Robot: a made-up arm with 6 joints.
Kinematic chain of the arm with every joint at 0, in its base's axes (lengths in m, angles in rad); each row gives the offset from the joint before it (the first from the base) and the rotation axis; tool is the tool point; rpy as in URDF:
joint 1: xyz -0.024 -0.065 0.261 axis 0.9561 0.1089 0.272
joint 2: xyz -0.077 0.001 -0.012 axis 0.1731 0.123 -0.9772
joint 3: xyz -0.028 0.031 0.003 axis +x
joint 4: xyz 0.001 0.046 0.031 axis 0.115 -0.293 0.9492
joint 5: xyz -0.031 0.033 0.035 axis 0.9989 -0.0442 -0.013
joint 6: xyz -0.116 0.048 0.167 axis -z
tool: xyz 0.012 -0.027 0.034 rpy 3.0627 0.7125 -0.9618
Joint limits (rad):
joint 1: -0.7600..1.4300
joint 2: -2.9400..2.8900
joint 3: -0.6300..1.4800
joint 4: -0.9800..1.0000
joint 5: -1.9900..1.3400
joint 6: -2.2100..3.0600
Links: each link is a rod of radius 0.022 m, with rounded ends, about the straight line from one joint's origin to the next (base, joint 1, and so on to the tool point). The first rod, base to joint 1, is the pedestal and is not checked.
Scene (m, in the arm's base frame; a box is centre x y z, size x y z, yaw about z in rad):
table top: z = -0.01
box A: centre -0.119 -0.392 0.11 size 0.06 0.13 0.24 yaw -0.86
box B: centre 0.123 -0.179 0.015 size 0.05 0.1 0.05 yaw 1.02
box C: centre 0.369 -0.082 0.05 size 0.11 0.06 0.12 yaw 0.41
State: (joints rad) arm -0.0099 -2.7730 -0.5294 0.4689 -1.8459 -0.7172
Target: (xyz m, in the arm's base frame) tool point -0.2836 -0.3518 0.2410
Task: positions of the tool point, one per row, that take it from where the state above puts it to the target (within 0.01 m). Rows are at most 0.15 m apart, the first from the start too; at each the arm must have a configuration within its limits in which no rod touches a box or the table.
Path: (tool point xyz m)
1: 0.0475 -0.3487 0.2491
2: 0.0108 -0.3457 0.3620
3: -0.0235 -0.2929 0.4631
4: -0.1133 -0.3550 0.4068
5: -0.2030 -0.3763 0.3262
6: -0.2836 -0.3518 0.2410

